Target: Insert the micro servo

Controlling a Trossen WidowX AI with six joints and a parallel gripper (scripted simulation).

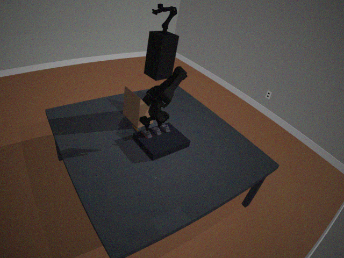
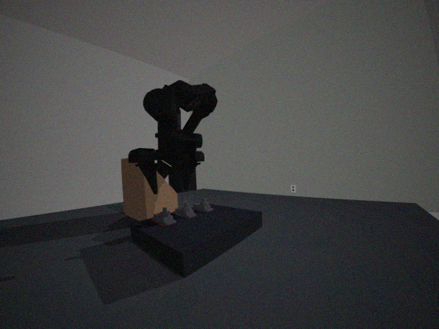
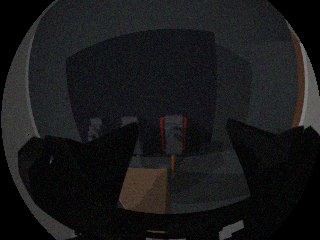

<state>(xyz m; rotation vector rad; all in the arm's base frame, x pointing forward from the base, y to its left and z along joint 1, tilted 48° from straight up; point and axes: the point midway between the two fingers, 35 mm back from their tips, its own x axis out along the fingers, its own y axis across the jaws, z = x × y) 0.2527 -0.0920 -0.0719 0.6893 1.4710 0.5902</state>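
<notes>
My gripper tip is now 110 mm above the dark deck, 80 mm to the right of it and 50 mm short of it.
</notes>
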